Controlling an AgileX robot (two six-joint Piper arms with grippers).
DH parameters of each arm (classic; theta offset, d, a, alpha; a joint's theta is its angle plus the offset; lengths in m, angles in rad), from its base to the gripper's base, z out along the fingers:
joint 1: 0 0.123 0 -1.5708
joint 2: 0.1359 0 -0.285 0
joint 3: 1.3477 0 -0.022 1.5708
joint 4: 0 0.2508 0 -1.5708
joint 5: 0 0 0.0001 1.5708
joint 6: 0 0.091 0 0
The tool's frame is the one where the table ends.
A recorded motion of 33 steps. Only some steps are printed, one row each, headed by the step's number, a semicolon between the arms.
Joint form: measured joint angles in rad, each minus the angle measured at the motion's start. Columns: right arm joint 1, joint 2, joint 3, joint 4, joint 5, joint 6; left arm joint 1, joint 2, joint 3, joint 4, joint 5, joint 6.
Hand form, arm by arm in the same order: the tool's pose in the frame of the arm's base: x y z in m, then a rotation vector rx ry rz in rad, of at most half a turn. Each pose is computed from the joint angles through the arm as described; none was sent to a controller.
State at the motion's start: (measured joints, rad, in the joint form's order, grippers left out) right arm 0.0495 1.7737 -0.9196 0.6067 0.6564 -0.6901; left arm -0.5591 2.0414 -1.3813 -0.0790 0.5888 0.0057
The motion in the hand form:
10: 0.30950 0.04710 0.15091 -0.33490 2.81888 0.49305; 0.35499 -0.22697 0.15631 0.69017 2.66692 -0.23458
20: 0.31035 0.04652 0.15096 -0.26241 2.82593 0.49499; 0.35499 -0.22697 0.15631 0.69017 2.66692 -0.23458
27: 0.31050 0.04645 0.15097 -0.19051 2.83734 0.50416; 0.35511 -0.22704 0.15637 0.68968 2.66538 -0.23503
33: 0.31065 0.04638 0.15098 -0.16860 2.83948 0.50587; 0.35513 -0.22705 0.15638 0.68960 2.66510 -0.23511
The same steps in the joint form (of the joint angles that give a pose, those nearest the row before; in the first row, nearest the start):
10: 0.0000 0.0000 0.0000 0.0067 -0.0069 0.0369; 0.0000 0.0000 0.0000 -0.0024 0.0000 0.0000
20: -0.0007 0.0000 0.0000 0.0067 -0.0168 0.0854; 0.0000 0.0000 0.0000 -0.0024 0.0000 0.0000
27: -0.0007 0.0000 0.0000 0.0067 -0.0187 0.1361; 0.0000 0.0000 0.0000 -0.0024 -0.0016 0.0000
33: -0.0007 0.0000 0.0000 0.0067 -0.0205 0.1512; 0.0000 0.0000 0.0000 -0.0024 -0.0019 0.0000

